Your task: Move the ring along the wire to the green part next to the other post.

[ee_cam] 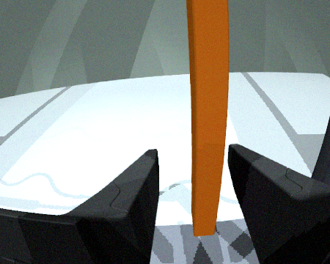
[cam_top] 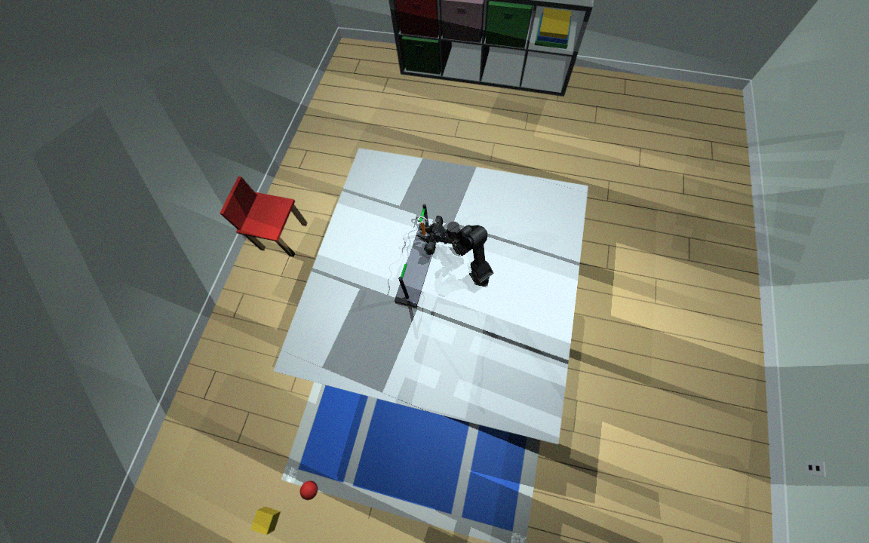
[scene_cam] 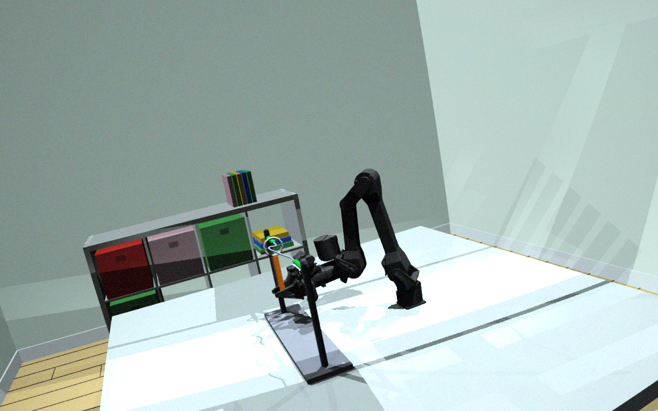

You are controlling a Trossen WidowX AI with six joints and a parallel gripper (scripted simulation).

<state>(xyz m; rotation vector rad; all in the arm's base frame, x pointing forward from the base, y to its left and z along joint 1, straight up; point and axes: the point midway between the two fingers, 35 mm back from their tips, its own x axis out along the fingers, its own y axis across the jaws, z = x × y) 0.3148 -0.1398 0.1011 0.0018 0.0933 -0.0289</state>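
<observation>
Right now my gripper tip is 20 mm past the rig, 130 mm to the right of it and 40 mm below it.
</observation>
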